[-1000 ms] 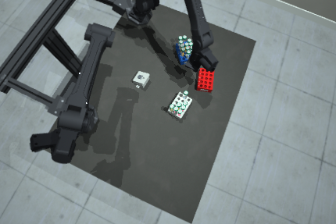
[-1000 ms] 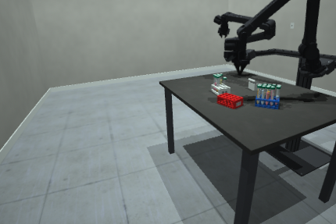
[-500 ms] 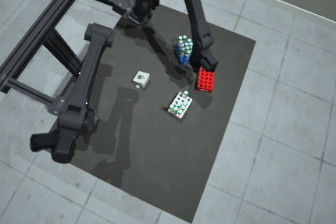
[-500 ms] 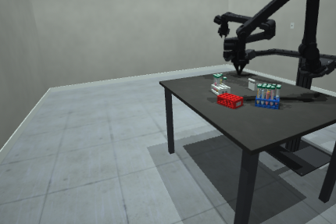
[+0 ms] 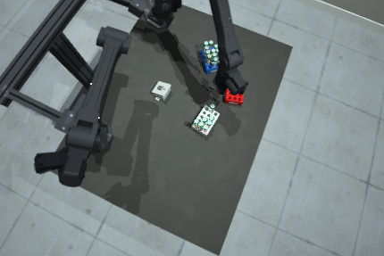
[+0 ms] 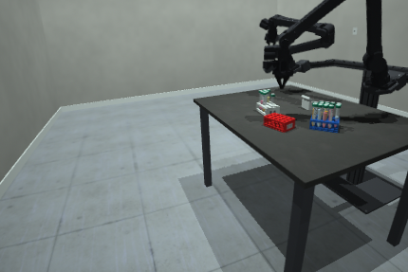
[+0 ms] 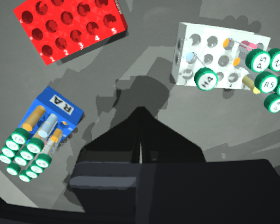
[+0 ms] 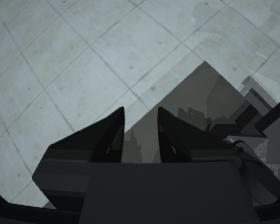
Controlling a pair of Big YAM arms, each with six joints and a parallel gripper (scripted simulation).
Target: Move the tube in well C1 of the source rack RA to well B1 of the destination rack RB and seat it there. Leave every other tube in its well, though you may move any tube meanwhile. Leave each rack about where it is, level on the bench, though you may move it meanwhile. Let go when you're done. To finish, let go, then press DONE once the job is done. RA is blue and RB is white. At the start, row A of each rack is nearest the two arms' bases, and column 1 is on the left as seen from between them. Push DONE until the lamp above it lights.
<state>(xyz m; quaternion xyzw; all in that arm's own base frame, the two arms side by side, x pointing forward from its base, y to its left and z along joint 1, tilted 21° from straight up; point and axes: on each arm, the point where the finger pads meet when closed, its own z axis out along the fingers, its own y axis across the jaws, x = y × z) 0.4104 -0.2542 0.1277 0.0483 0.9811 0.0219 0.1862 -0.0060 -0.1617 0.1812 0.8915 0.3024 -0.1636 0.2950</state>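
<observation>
My left hand is 280 mm past the white button box, 130 mm above it and 60 mm to the left of it. Also, from my left hand: tube 250 mm to the left, 130 mm behind, 110 mm below; then white rack RB 150 mm below, 120 mm to the right, 10 mm behind; then red rack 150 mm below, 80 mm to the left, 80 mm ahead.
</observation>
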